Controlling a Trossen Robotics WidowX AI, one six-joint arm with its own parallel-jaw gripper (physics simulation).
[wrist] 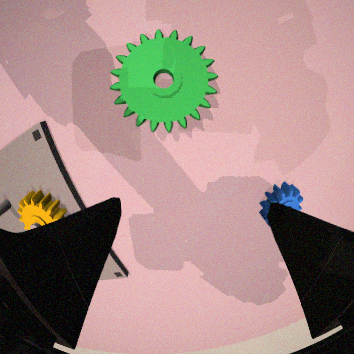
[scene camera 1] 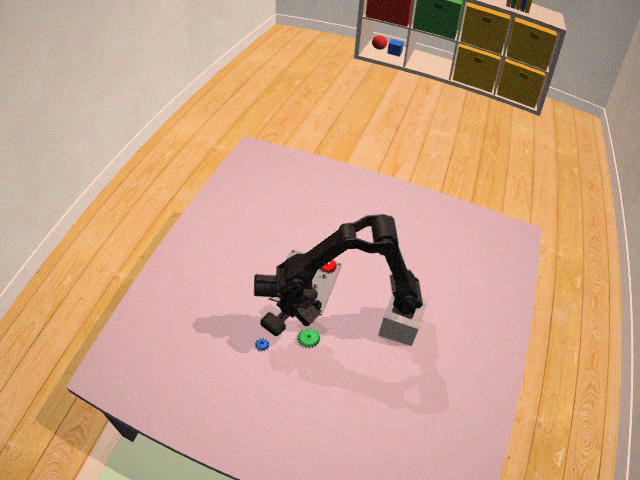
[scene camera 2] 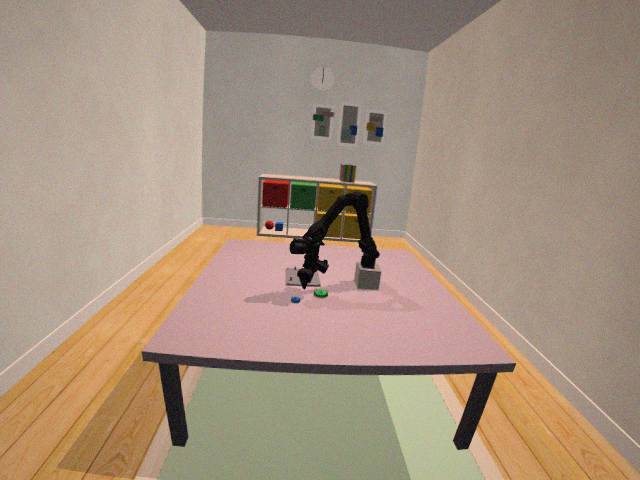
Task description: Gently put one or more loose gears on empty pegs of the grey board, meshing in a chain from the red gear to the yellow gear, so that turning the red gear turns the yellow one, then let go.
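Frame: origin at the arm's base, x ahead, y left, z up, level; centimetres.
Seen in the pictures: gripper, between the fingertips: (wrist: 198, 208) (scene camera 1: 286, 324) (scene camera 2: 306, 285); arm's base, origin of its link: (scene camera 1: 405, 306) (scene camera 2: 367, 265).
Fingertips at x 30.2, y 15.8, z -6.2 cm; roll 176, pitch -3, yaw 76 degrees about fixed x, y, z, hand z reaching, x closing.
Observation:
Pixels of each thing's middle, then the offset from my fingertips to it. "pt": a spot on its surface instead. Level surfaces: height alone.
- loose green gear, middle of its body: (wrist: 163, 79) (scene camera 1: 308, 337) (scene camera 2: 321, 293) dy -0.4, dx -7.0, dz -3.6 cm
- smaller loose blue gear, middle of its body: (wrist: 281, 206) (scene camera 1: 262, 344) (scene camera 2: 295, 299) dy +7.7, dx +4.3, dz -3.6 cm
- grey board, middle of its body: (wrist: 15, 236) (scene camera 1: 306, 279) (scene camera 2: 302, 274) dy -19.6, dx +2.3, dz -2.9 cm
- red gear, a spot on its surface: (scene camera 1: 328, 267) pt dy -26.1, dx -2.4, dz -1.9 cm
- yellow gear, a spot on its surface: (wrist: 40, 207) pt dy -11.9, dx -0.9, dz -2.1 cm
- pink table, height of its surface: dz -4.4 cm
The loose green gear (scene camera 1: 303, 341) (scene camera 2: 321, 293) (wrist: 137, 87) lies flat on the table. The smaller loose blue gear (scene camera 1: 262, 344) (scene camera 2: 295, 299) (wrist: 291, 195) lies on the table beside it, partly behind one fingertip in the wrist view. My gripper (scene camera 1: 292, 328) (scene camera 2: 313, 277) (wrist: 198, 208) is wide open and empty, above the table between the board and the loose gears. The grey board (scene camera 1: 329, 294) (scene camera 2: 296, 282) (wrist: 15, 160) is partly hidden by the arm. The red gear (scene camera 1: 328, 267) sits at its far end. The yellow gear (wrist: 40, 207) sits on it, partly hidden by a finger.
Grey pegs show on the board, one (wrist: 4, 206) beside the yellow gear in the wrist view. The arm's grey base block (scene camera 1: 396, 329) (scene camera 2: 367, 277) stands on the pink table (scene camera 1: 439, 232) (scene camera 2: 330, 335), to the right of the board in both scene views.

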